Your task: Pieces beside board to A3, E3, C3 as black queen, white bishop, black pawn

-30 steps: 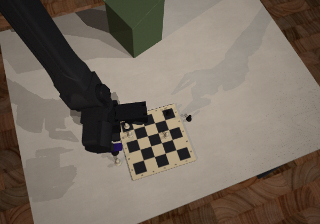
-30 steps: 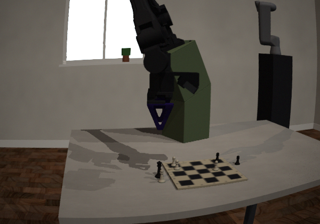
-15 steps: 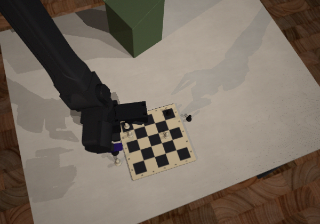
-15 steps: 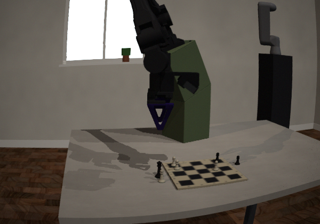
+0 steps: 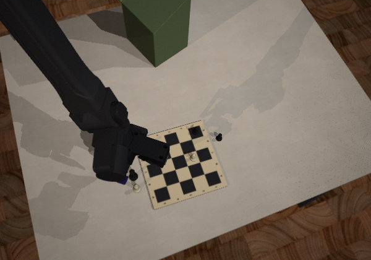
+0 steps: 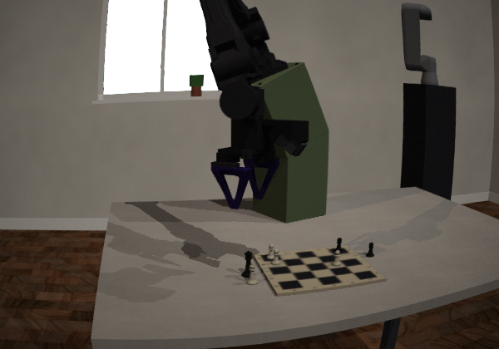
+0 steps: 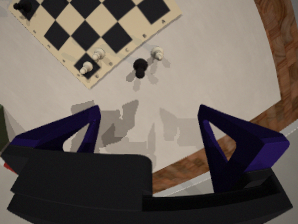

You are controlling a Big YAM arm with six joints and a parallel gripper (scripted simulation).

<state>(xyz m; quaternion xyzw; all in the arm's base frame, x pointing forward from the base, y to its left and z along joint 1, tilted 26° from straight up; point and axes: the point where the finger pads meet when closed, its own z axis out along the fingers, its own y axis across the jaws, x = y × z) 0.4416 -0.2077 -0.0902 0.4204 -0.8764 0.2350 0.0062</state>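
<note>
Right now my hand is 13 cm above the black queen, 1 cm to the right of it and 1 cm past it. From my hand the other things lie so: chessboard 15 cm below, 14 cm to the left; white bishop 13 cm below, 3 cm ahead.
</note>
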